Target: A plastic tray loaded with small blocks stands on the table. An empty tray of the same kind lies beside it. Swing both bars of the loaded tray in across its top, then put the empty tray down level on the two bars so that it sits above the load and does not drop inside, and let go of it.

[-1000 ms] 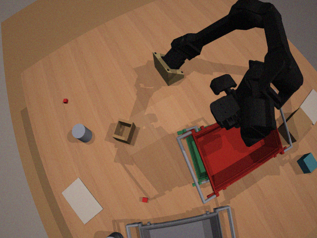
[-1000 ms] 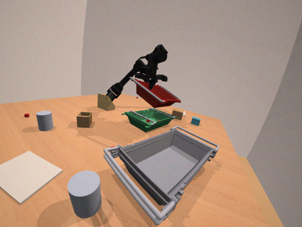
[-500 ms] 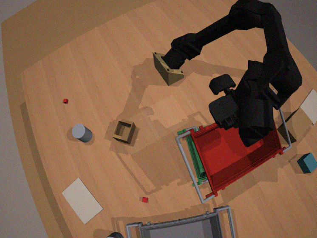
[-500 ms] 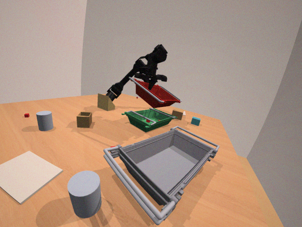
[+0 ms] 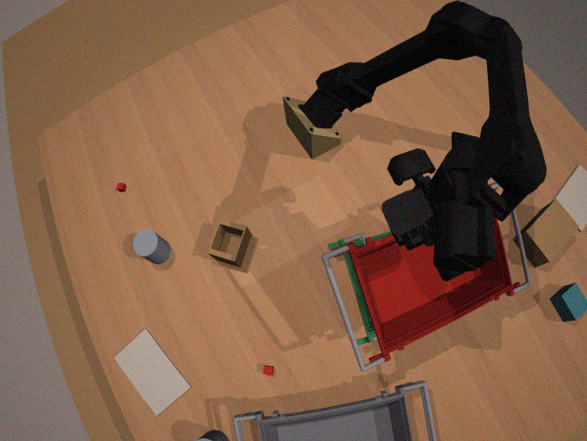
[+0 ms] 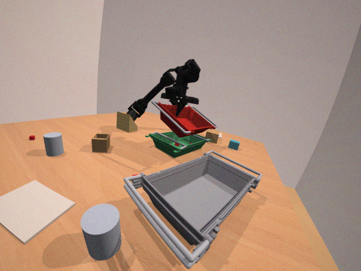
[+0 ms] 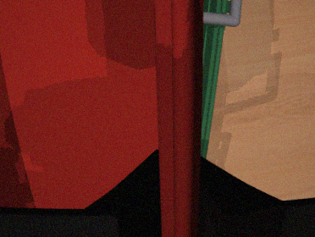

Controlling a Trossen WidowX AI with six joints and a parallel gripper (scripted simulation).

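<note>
Now: gripper tip 7 cm short of the red tray, 2 cm to the left of it and 1 cm below it. Also, from my gripper tip: box (20 cm behind, 26 cm to the right, 14 cm below); then tan block (17 cm ahead, 29 cm to the left, 12 cm below); then teal cube (31 cm ahead, 24 cm to the left, 13 cm below).
</note>
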